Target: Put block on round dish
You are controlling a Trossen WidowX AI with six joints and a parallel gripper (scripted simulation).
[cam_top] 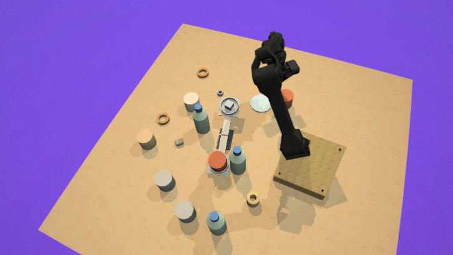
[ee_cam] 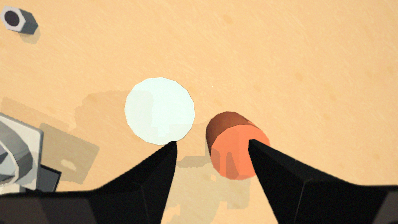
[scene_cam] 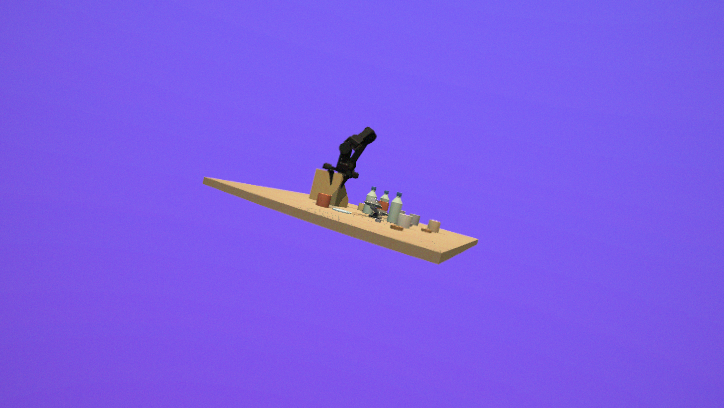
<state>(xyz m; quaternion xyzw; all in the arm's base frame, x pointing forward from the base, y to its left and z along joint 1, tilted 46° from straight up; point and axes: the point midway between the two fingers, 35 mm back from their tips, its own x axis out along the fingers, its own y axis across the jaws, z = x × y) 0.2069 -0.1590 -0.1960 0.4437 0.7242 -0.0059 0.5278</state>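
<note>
My gripper tip is now 180 mm to the right of the grey block, 130 mm short of it and 30 mm above it. Also, from my gripper tip: pale round dish 110 mm below, 50 mm to the left, 40 mm ahead; small nut 240 mm ahead, 110 mm below, 90 mm to the left; orange cup 80 mm below, 50 mm behind, 20 mm to the right.
</note>
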